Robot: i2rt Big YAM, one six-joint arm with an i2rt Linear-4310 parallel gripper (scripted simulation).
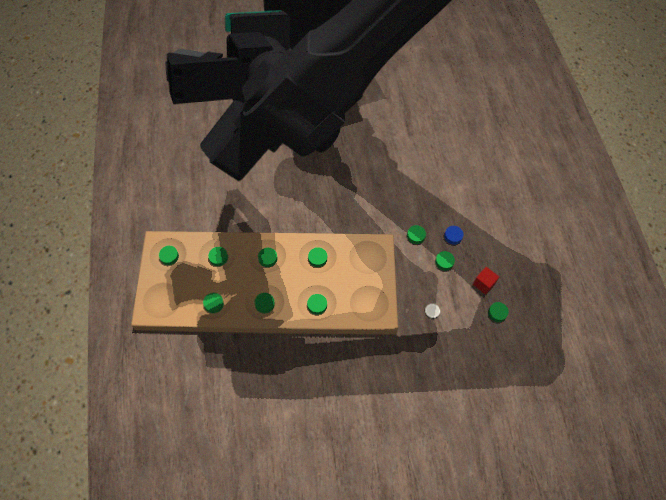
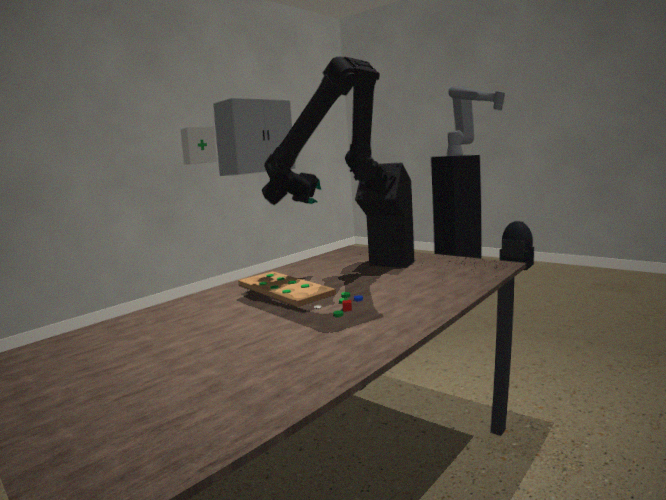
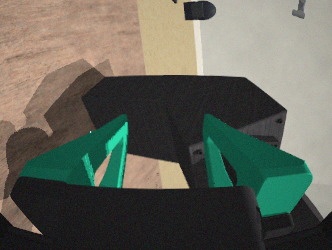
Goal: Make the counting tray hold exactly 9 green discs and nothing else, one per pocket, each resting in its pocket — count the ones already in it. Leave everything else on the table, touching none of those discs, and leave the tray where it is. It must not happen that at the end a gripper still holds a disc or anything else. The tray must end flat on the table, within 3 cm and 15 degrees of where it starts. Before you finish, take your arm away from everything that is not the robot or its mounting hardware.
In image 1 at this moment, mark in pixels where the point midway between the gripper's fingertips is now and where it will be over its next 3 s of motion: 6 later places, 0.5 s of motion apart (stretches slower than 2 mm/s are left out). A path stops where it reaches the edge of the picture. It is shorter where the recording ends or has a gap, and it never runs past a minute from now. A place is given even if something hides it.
My gripper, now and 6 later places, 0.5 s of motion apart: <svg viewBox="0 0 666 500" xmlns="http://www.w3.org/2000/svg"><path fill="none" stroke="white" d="M242 33L226 105L222 177L230 240L256 314L272 351L313 406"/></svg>
